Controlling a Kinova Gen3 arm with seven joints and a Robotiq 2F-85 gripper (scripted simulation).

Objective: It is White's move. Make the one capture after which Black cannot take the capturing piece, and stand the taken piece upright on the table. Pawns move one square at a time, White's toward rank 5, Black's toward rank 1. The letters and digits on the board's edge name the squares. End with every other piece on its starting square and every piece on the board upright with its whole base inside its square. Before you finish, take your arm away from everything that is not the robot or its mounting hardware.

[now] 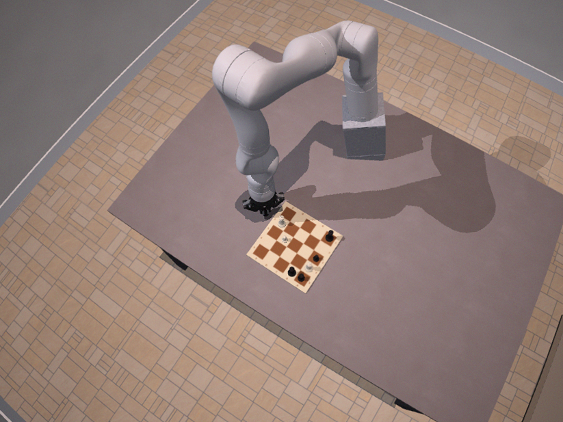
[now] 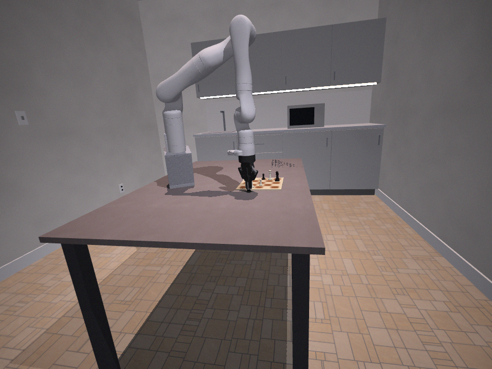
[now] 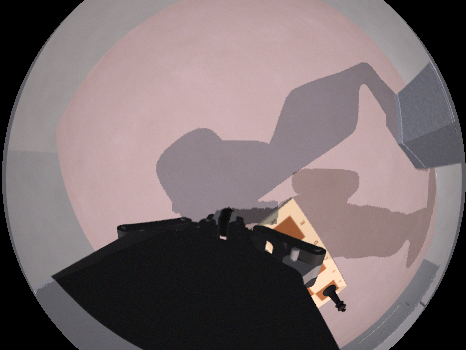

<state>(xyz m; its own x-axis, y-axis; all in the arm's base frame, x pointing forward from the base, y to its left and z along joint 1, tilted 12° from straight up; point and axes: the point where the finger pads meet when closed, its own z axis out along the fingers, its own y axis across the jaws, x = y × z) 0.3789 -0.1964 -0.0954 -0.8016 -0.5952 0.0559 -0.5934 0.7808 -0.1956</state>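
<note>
The chessboard lies 6 cm ahead of my hand, 13 cm to the left of it and 3 cm below it. Round my hand: black pawn (8 cm ahead, 21 cm to the left, 2 cm below).
</note>
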